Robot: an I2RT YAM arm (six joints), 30 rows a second.
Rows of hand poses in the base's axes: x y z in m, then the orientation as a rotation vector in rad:
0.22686 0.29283 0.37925 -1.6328 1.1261 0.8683
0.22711 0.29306 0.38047 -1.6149 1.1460 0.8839
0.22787 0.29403 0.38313 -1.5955 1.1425 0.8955
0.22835 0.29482 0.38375 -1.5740 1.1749 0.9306
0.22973 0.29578 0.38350 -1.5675 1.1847 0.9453
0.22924 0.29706 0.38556 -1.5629 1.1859 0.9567
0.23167 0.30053 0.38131 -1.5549 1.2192 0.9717
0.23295 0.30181 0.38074 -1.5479 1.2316 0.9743
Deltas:
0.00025 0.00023 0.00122 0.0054 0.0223 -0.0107
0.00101 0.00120 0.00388 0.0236 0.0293 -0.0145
0.00149 0.00199 0.00450 0.0279 0.0721 -0.0226
0.00287 0.00295 0.00425 0.0297 0.0878 -0.0230
0.00238 0.00423 0.00631 0.0343 0.0965 -0.0204
0.00481 0.00770 0.00206 0.0242 0.1254 -0.0308
0.00609 0.00898 0.00149 0.0228 0.1345 -0.0383

